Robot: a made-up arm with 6 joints.
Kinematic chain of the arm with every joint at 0, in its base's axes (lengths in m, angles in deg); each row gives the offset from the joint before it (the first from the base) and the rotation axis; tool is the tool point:
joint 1: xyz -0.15 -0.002 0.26 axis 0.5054 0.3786 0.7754
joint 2: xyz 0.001 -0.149 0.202 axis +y
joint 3: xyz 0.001 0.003 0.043 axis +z
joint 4: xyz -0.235 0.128 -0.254 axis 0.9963 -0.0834 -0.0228
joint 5: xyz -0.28 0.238 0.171 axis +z
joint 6: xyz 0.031 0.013 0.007 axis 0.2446 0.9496 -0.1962
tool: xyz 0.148 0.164 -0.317
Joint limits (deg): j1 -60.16..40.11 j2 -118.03..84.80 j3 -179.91..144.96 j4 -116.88..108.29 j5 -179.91..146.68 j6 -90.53..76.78
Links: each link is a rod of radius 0.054 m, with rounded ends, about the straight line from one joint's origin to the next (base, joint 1, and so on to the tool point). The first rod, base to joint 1, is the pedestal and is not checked.
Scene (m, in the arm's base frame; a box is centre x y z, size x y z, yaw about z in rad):
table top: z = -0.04
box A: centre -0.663 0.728 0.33 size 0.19 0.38 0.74 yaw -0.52
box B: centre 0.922 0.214 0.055 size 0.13 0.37 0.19 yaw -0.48
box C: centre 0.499 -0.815 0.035 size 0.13 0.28 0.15 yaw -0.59
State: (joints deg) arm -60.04 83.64 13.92 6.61 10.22 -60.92
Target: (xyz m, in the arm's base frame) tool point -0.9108 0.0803 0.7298
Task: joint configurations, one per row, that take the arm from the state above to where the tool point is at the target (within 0.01 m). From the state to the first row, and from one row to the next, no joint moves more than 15 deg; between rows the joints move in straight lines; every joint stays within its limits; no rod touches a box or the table.
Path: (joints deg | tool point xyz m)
1: -50.03 77.37 22.22 3.91 7.65 -59.39 | -0.1489 0.5892 0.5613
2: -40.03 71.10 30.52 1.21 5.09 -57.86 | -0.3109 0.5475 0.6192
3: -30.02 64.83 38.83 -1.49 2.52 -56.32 | -0.4578 0.4509 0.6674
4: -22.16 60.73 50.84 -11.02 13.00 -47.36 | -0.7055 0.3362 0.7274
5: -14.31 56.63 62.85 -20.55 23.48 -38.39 | -0.9108 0.0803 0.7298

